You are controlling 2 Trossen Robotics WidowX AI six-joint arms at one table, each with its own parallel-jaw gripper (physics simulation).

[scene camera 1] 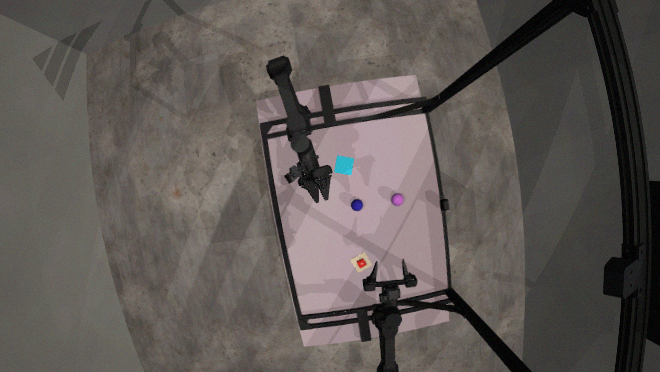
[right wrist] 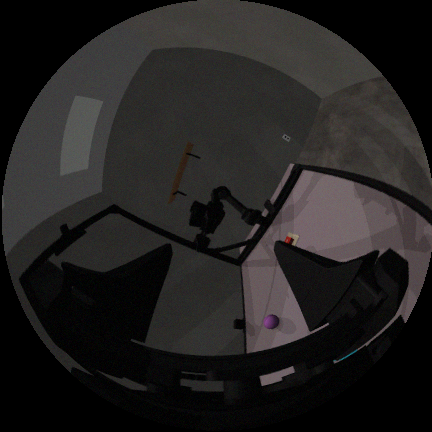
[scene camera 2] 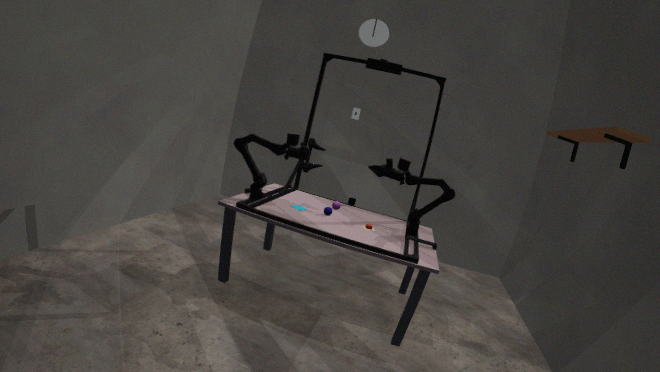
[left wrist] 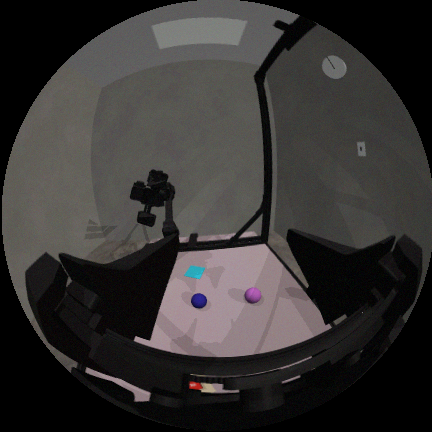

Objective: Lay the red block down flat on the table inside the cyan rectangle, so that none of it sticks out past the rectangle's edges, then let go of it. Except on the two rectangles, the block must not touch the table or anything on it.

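Places are measured from the left arm's base along level axes (x left, y back, z up), in centimetres.
Pixels of known places: left gripper, fingertip midpoint: (scene camera 1: 390, 260) (right wrist: 201, 242) (scene camera 2: 370, 166) (left wrist: 234, 236); right gripper, fingertip midpoint: (scene camera 1: 321, 201) (right wrist: 223, 247) (scene camera 2: 324, 158) (left wrist: 143, 201); left arm's base at its link origin: (scene camera 1: 379, 311) (right wrist: 265, 221) (scene camera 2: 411, 234); right arm's base at its link origin: (scene camera 2: 254, 198).
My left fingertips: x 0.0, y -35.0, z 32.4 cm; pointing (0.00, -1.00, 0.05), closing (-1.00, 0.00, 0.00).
Ahead of a thing's pixels: the offset from my left fingertips to its top centre. "spot": to the spot under its first point.
The small red block @(dx +8.0, dy +10.1, dz -32.4 cm) (scene camera 1: 361, 263) (scene camera 2: 369, 226) (left wrist: 195, 385) (right wrist: 289, 240) rests on the pale yellow rectangle @(spot: dx +11.1, dy +9.8, dz -34.3 cm) (scene camera 1: 354, 262) (right wrist: 295, 237). The flat cyan rectangle @(spot: dx +13.5, dy -33.4, dz -34.2 cm) (scene camera 1: 344, 165) (scene camera 2: 299, 207) (left wrist: 195, 272) bears no block; a sliver of it shows at the lower right of the right wrist view. My left gripper (scene camera 1: 390, 261) (left wrist: 234, 236) is open and empty, high above the table, to the right of the block in scene camera 1. My right gripper (scene camera 1: 322, 200) (scene camera 2: 322, 157) (right wrist: 223, 247) is open and empty, high above the table, rolled so one finger is above the other in scene camera 2.
A dark blue ball @(dx +9.1, dy -16.3, dz -29.2 cm) (scene camera 1: 357, 205) (scene camera 2: 328, 211) (left wrist: 199, 300) lies on the table between the two rectangles. A purple ball @(dx -8.5, dy -17.6, dz -28.8 cm) (scene camera 1: 397, 199) (scene camera 2: 336, 205) (left wrist: 253, 295) (right wrist: 271, 321) lies to its right in scene camera 1. A black frame borders the table and rises in an arch.
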